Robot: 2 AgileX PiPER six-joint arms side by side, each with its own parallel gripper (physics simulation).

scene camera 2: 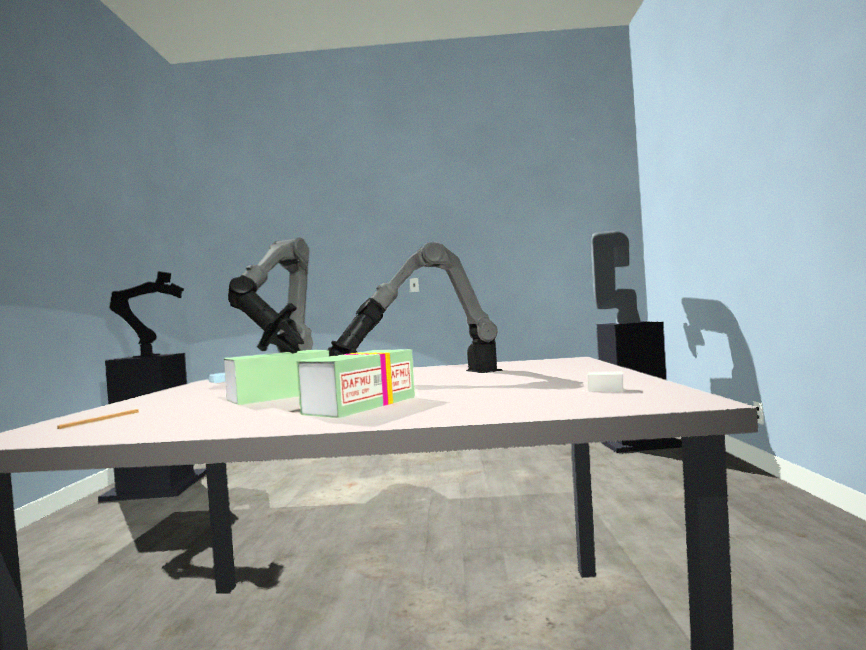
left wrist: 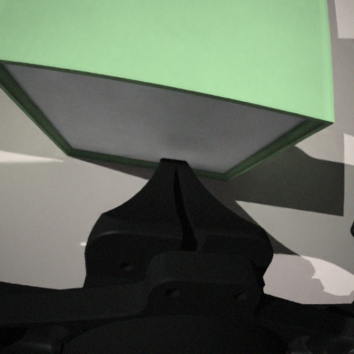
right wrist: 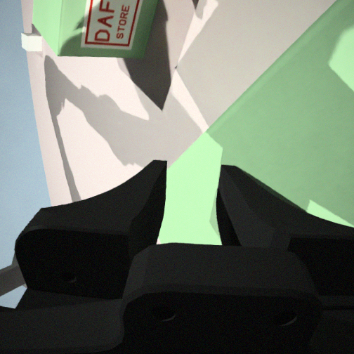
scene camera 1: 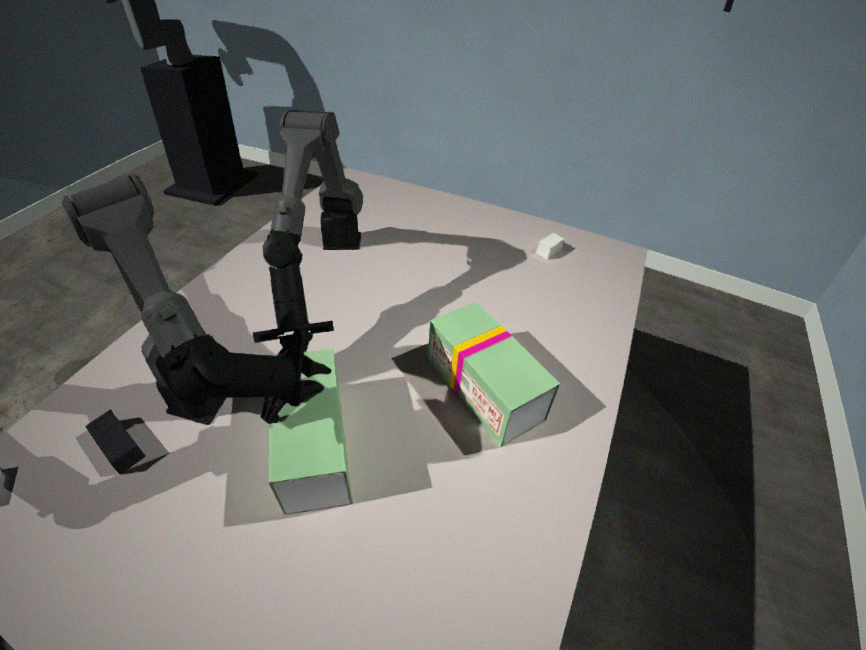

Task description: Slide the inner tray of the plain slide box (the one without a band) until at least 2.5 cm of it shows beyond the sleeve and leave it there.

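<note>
The plain light-green slide box [scene camera 1: 307, 451] [scene camera 2: 262, 377] [left wrist: 200, 45] [right wrist: 300, 125] lies lengthwise on the table. Its grey-white tray end [scene camera 1: 318, 493] [left wrist: 150, 115] shows within the sleeve opening at both ends; I see no length of tray beyond the sleeve. My left gripper [scene camera 2: 338, 351] [left wrist: 171, 175] is shut and empty, its tips at the lower middle of the far tray end; contact is unclear. My right gripper [scene camera 1: 299, 395] [scene camera 2: 283, 342] [right wrist: 192, 181] is partly open, askew over the box's top, with green surface showing between its fingers. Its exact contact is hidden.
The banded green box [scene camera 1: 489, 377] [scene camera 2: 363, 384] [right wrist: 45, 30] stands to the right in scene camera 1. A white block [scene camera 1: 550, 245] [scene camera 2: 605, 381] lies near the table's back edge. An orange stick [scene camera 2: 97, 419] and a pale-blue object [scene camera 2: 216, 377] lie at scene camera 2's left.
</note>
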